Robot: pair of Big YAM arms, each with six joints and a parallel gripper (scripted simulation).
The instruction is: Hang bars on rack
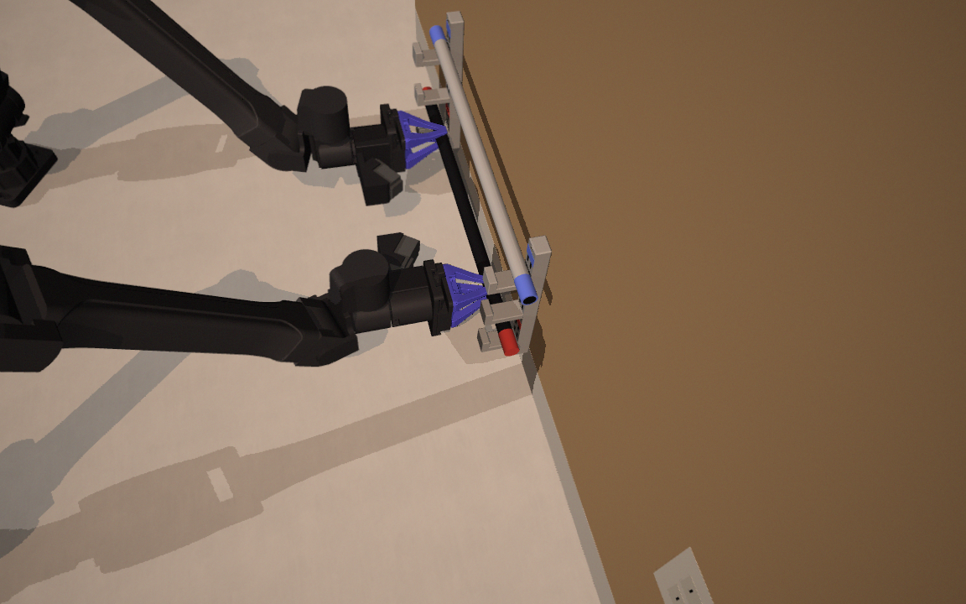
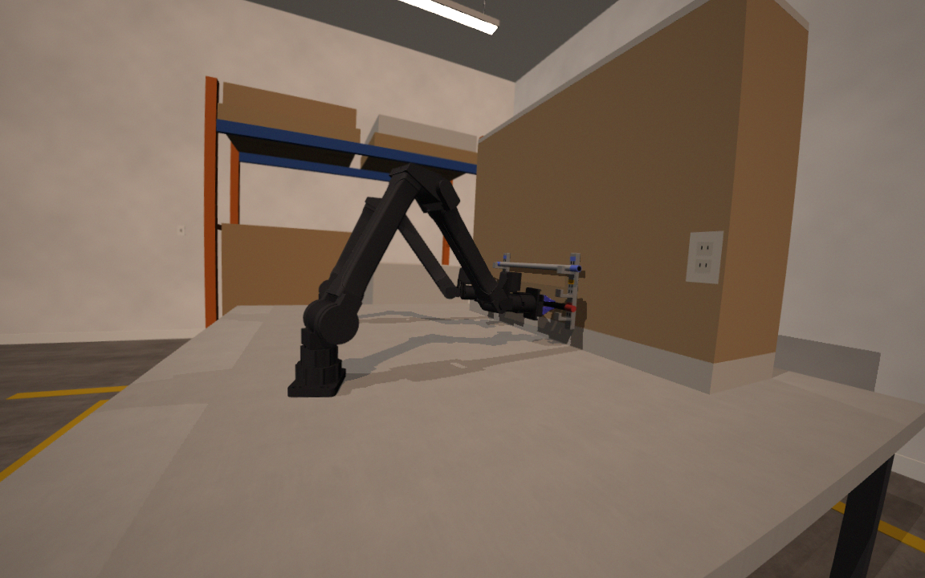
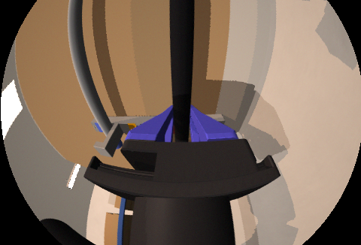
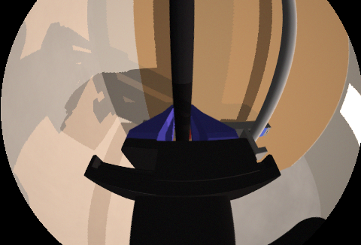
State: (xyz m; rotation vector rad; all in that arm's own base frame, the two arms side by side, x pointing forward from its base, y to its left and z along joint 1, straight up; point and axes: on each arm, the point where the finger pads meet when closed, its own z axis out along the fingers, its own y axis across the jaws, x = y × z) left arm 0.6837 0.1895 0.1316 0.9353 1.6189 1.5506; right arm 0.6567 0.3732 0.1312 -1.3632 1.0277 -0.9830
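Right now my left hand is 10 mm short of the metal bar and 150 mm to the left of it. Also, from my left hand: grey skirting strip 60 mm ahead, 190 mm to the right, 100 mm below; brown wall panel 200 mm ahead, 180 mm to the right, 320 mm above.
Right now my right hand is 3 cm short of the grey skirting strip, 11 cm to the right of it and 10 cm above it. The rest, counted from my right hand: brown wall panel 18 cm ahead, 12 cm to the left, 32 cm above; metal bar 1 cm behind, 15 cm to the left.
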